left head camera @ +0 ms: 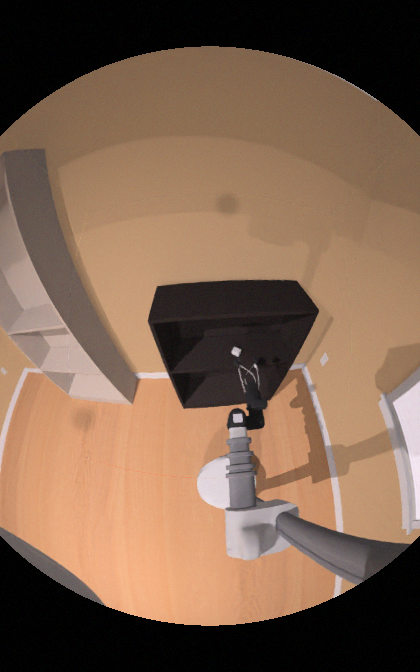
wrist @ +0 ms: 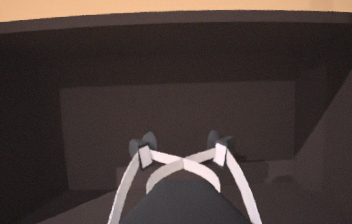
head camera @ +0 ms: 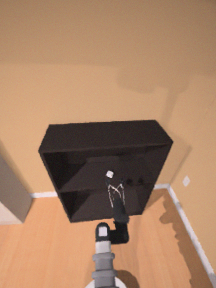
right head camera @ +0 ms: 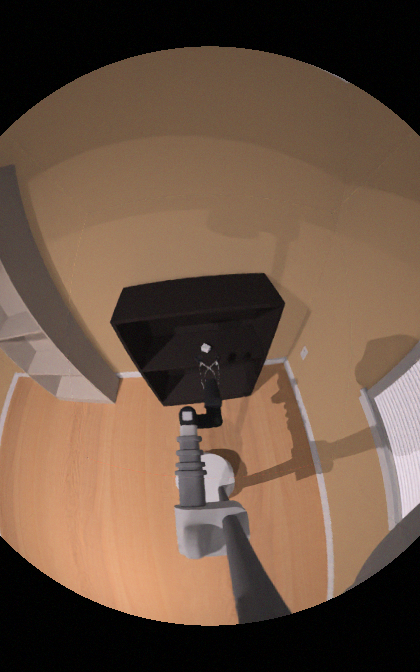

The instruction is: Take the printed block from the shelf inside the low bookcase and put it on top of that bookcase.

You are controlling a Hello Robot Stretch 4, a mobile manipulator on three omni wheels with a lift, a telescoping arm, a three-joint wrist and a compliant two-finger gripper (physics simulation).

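Frame: origin at the robot's base, x ahead, y left, z up, level; millimetres.
Where they show: gripper, fingertip midpoint: (wrist: pixel 182 143) (head camera: pixel 114 178).
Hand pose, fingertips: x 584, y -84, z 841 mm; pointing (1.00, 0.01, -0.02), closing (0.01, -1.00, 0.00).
Note:
After its pixels a point has its place.
The small white block (head camera: pixel 110 174) @(y -81, x 762, z 650 mm) (left head camera: pixel 236 351) (right head camera: pixel 206 347) sits on the middle shelf (head camera: pixel 75 177) @(y 209, x 773, z 616 mm) inside the low, dark bookcase (head camera: pixel 105 136) @(y -38, x 768, z 1032 mm) (left head camera: pixel 232 300) (right head camera: pixel 200 297) (wrist: pixel 175 17) @(y -78, x 674, z 1021 mm). My gripper (head camera: pixel 115 183) (left head camera: pixel 246 363) (right head camera: pixel 208 361) (wrist: pixel 182 143) @(y -84, x 584, z 841 mm) is open, its fingertips apart and empty, at the upper compartment. In the head views the block shows just beyond the fingertips, slightly left. The block does not show in the wrist view, where the compartment's dark back panel fills the space behind the fingers. The exact height of the fingers above the shelf is hard to tell.
A tall pale shelf unit (left head camera: pixel 65 280) (right head camera: pixel 50 280) stands to the left. The bookcase's side walls and top board surround the upper compartment. The tan wall is behind it, and another wall with a window (right head camera: pixel 400 415) is to the right.

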